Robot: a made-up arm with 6 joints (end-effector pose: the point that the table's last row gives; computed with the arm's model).
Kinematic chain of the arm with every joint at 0, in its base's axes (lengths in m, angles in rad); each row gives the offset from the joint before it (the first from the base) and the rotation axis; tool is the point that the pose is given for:
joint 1: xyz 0 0 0.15 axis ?
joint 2: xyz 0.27 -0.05 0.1 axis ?
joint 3: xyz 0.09 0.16 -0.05 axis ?
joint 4: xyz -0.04 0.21 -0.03 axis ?
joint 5: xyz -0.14 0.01 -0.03 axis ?
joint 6: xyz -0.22 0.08 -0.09 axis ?
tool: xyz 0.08 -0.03 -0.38
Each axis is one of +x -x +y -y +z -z.
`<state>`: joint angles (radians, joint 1 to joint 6).
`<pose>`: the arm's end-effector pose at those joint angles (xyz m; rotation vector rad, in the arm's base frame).
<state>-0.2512 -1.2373 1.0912 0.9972 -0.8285 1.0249</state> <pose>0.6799 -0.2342 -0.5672 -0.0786 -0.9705 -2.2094</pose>
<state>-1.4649 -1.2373 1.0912 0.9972 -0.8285 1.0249</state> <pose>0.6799 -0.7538 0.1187 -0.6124 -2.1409 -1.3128</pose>
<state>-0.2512 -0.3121 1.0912 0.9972 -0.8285 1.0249</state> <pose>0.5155 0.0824 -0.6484 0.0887 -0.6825 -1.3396</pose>
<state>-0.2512 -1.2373 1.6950 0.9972 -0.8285 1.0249</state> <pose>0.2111 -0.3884 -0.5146 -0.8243 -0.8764 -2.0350</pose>
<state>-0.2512 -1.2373 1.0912 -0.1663 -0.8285 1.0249</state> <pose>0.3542 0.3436 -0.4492 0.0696 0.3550 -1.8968</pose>
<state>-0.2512 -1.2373 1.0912 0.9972 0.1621 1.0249</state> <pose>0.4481 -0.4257 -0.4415 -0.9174 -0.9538 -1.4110</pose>
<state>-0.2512 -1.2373 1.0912 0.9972 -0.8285 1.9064</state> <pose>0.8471 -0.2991 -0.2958 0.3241 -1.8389 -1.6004</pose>
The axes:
joint 1: +x
joint 2: +z
joint 3: -x
joint 4: -z
joint 5: -y
joint 6: +x

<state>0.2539 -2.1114 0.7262 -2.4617 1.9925 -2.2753</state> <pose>0.2014 -0.3397 -0.2222 -1.0962 -0.2007 -1.4558</pose>
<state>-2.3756 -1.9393 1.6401 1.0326 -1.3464 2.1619</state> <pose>0.3443 0.0345 0.8047 0.2085 2.5817 -1.0993</pose>
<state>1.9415 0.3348 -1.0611 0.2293 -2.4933 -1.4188</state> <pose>0.1528 -0.0393 0.0739 0.4247 -1.6672 2.3677</pose>
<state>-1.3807 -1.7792 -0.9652 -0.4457 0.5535 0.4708</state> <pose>1.0812 0.0688 0.3102 -0.4825 -1.9680 0.2908</pose>
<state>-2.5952 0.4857 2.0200 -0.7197 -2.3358 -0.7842</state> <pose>0.0234 -0.2697 -0.0689 0.0191 0.5604 1.7350</pose>
